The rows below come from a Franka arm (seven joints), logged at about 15 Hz.
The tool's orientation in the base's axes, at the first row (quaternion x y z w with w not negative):
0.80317, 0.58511, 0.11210, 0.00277
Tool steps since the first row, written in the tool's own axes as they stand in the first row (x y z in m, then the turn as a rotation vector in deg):
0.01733, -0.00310, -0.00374, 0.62, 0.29, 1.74
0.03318, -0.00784, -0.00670, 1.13, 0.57, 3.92
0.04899, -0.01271, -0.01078, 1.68, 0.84, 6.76
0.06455, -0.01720, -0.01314, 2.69, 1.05, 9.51
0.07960, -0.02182, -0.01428, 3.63, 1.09, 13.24
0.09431, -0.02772, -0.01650, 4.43, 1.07, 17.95
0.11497, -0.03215, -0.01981, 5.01, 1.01, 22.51
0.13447, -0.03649, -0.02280, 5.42, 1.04, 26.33
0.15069, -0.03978, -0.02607, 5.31, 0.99, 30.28
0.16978, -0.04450, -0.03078, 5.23, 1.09, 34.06
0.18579, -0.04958, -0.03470, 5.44, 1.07, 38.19
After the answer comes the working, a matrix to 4 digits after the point.
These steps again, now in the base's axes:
0.00143, 0.01680, 0.00629, 0.77, 0.71, -1.55
0.00104, 0.03283, 0.01134, 1.58, 1.38, -3.54
0.00030, 0.04872, 0.01745, 2.52, 2.17, -6.18
0.00017, 0.06447, 0.02189, 3.51, 3.40, -8.65
-0.00001, 0.07993, 0.02504, 4.50, 4.75, -12.12
-0.00170, 0.09535, 0.02900, 5.58, 6.10, -16.57
-0.00047, 0.11575, 0.03528, 6.53, 7.25, -20.92
0.00057, 0.13508, 0.04106, 7.38, 8.11, -24.57
0.00158, 0.15096, 0.04667, 8.02, 8.52, -28.45
0.00183, 0.16981, 0.05399, 8.78, 8.89, -32.13
0.00098, 0.18597, 0.05996, 9.58, 9.62, -36.12

The tool's axes in the first row as the columns of a matrix, in the base's axes (rounded; the answer above uses it unrounded):
0.2902, 0.9393, 0.1833
0.9405, -0.3153, 0.1267
0.1768, 0.1356, -0.9749

